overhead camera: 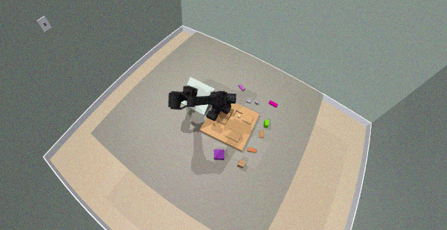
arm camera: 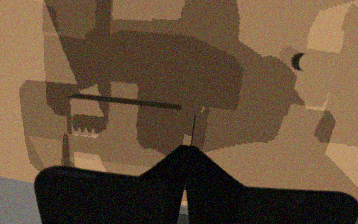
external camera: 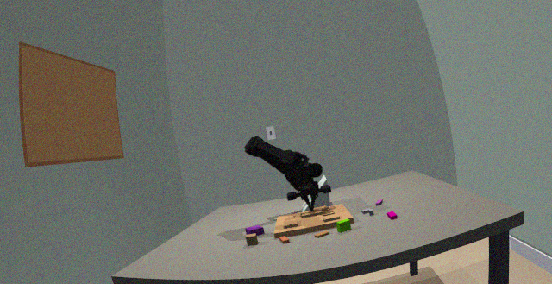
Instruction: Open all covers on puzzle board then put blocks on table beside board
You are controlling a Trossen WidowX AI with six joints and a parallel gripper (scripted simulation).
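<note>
Right now the tan puzzle board is 90 mm ahead of my gripper tip, 10 mm to the right of it and 10 mm below it. Round my gripper tip: grey block: 220 mm to the left, 210 mm ahead, 20 mm below; then brown piece: 320 mm ahead, 20 mm below; then violet piece: 290 mm to the left, 60 mm ahead, 20 mm below.
</note>
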